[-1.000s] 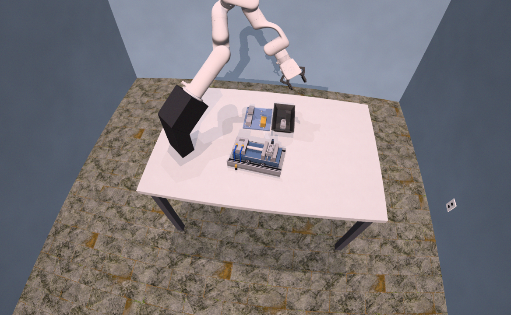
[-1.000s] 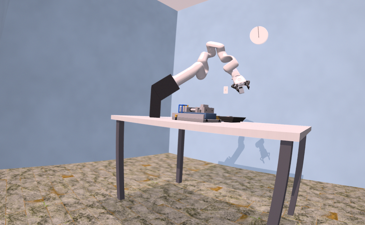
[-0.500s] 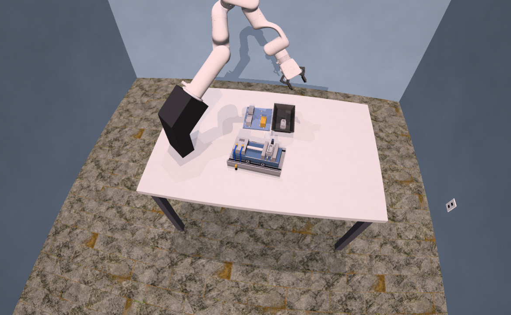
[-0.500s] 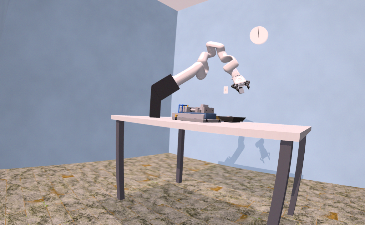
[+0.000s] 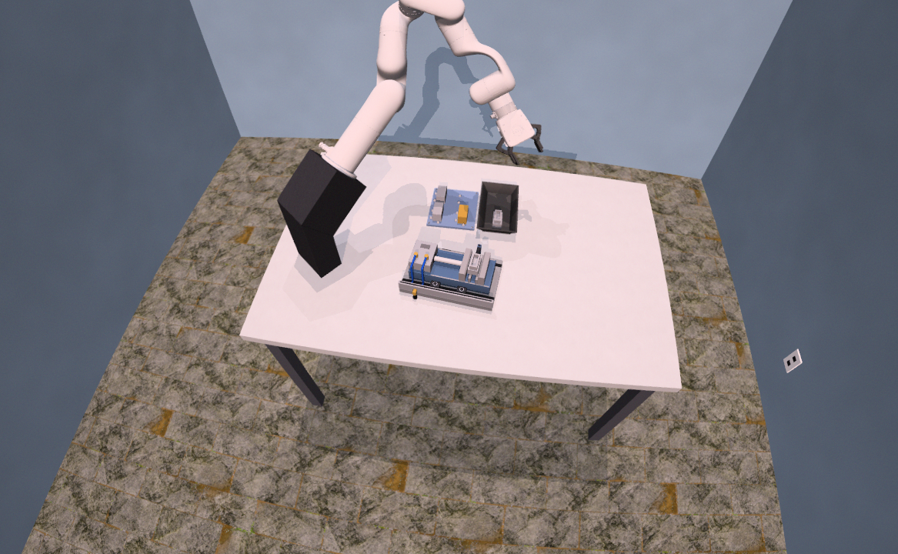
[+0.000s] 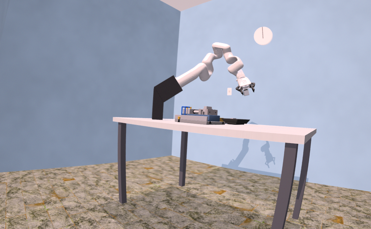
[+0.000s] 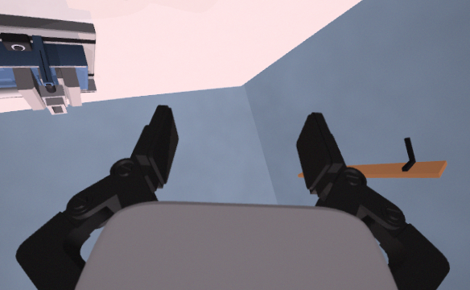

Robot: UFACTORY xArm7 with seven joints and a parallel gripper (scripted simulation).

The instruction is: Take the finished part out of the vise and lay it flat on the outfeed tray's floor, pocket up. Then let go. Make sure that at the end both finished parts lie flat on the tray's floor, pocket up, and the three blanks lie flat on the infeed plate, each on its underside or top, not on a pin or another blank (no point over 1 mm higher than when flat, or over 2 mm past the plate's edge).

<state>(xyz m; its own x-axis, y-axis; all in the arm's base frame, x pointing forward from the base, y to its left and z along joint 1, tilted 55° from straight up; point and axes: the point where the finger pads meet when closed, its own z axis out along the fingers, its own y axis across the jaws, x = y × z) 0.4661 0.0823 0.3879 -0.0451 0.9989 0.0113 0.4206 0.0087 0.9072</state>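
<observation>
The white piston rod is 130 mm behind my hand, 380 mm to the right of it and 180 mm below it. Round my hand: grey block: 260 mm behind, 150 mm to the right, 230 mm below; blue fixture plate: 220 mm behind, 100 mm to the right, 250 mm below; orange block: 170 mm behind, 130 mm to the right, 230 mm below.
</observation>
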